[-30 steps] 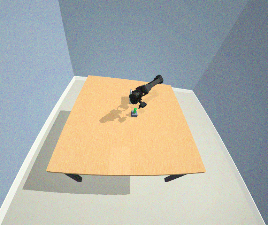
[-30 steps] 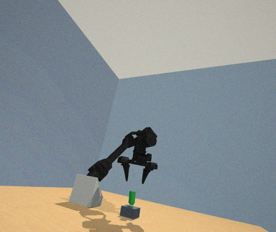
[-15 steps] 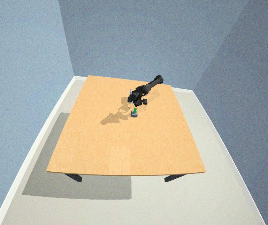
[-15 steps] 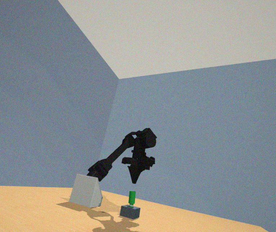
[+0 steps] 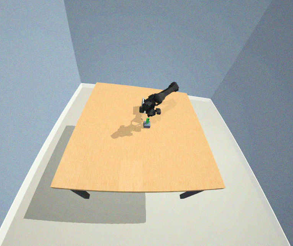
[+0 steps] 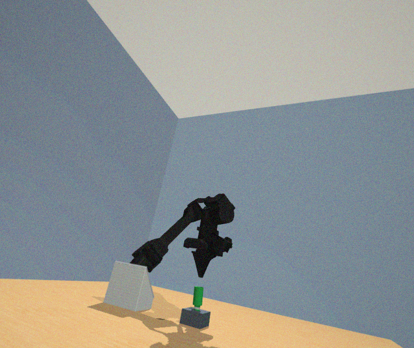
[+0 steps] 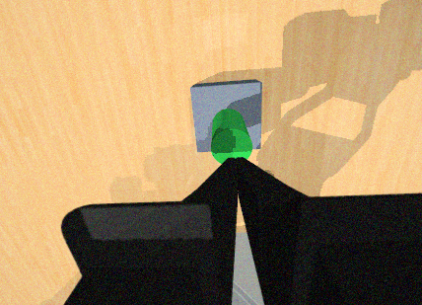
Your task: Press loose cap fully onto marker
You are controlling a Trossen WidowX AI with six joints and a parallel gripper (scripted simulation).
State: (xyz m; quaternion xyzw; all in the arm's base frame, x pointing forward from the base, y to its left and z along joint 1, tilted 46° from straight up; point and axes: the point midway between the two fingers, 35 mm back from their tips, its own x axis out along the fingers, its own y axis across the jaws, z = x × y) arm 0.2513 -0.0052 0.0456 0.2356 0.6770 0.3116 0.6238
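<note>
Now: gripper tip 5 cm above the green cap. The rest, counted from my gripper tip: grey holder block (10 cm below).
</note>
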